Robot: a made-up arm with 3 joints. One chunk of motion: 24 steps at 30 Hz.
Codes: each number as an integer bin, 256 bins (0 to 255) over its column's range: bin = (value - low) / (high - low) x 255, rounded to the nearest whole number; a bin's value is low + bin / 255 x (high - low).
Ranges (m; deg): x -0.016..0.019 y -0.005..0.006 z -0.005..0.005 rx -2..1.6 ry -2.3..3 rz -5.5..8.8
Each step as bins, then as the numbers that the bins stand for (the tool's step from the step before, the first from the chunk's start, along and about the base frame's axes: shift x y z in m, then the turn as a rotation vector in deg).
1 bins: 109 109 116 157 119 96
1 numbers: -0.00104 -0.00030 -0.00045 0.216 0.173 -0.116
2 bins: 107 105 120 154 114 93
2 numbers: -0.00131 -0.00047 -0.00029 0.174 0.069 -0.285
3 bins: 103 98 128 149 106 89
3 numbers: -0.00186 -0.00077 0.00002 0.104 -0.097 -0.509
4 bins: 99 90 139 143 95 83
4 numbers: -0.00241 -0.00112 0.00045 0.019 -0.325 -0.845
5 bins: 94 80 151 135 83 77
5 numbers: -0.00310 -0.00155 0.00092 -0.094 -0.575 -1.182
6 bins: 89 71 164 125 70 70
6 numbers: -0.00378 -0.00194 0.00143 -0.235 -0.845 -1.575
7 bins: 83 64 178 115 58 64
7 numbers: -0.00461 -0.00224 0.00198 -0.376 -1.095 -1.911
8 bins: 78 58 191 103 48 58
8 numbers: -0.00529 -0.00250 0.00249 -0.546 -1.302 -2.247
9 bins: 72 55 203 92 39 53
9 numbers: -0.00612 -0.00263 0.00296 -0.701 -1.489 -2.528
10 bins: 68 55 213 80 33 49
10 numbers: -0.00667 -0.00263 0.00335 -0.871 -1.614 -2.752
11 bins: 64 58 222 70 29 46
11 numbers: -0.00722 -0.00250 0.00371 -1.012 -1.697 -2.920
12 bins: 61 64 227 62 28 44
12 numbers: -0.00763 -0.00224 0.00390 -1.125 -1.718 -3.033
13 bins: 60 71 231 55 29 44
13 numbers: -0.00776 -0.00194 0.00406 -1.224 -1.697 -3.033
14 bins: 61 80 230 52 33 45
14 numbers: -0.00763 -0.00155 0.00402 -1.266 -1.614 -2.976
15 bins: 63 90 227 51 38 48
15 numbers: -0.00735 -0.00112 0.00390 -1.280 -1.510 -2.808
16 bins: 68 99 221 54 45 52
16 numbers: -0.00667 -0.00073 0.00367 -1.238 -1.365 -2.584
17 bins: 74 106 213 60 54 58
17 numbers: -0.00584 -0.00043 0.00335 -1.153 -1.178 -2.247
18 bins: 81 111 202 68 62 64
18 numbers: -0.00488 -0.00021 0.00292 -1.040 -1.011 -1.911
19 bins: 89 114 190 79 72 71
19 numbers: -0.00378 -0.00008 0.00245 -0.885 -0.804 -1.518
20 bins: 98 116 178 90 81 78
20 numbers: -0.00255 0.00000 0.00198 -0.729 -0.616 -1.126
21 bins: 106 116 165 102 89 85
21 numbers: -0.00145 0.00000 0.00147 -0.560 -0.450 -0.733
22 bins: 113 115 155 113 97 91
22 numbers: -0.00049 -0.00004 0.00108 -0.405 -0.284 -0.397
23 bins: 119 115 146 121 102 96
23 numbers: 0.00033 -0.00004 0.00073 -0.292 -0.180 -0.116
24 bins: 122 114 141 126 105 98
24 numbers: 0.00075 -0.00008 0.00053 -0.221 -0.118 -0.004
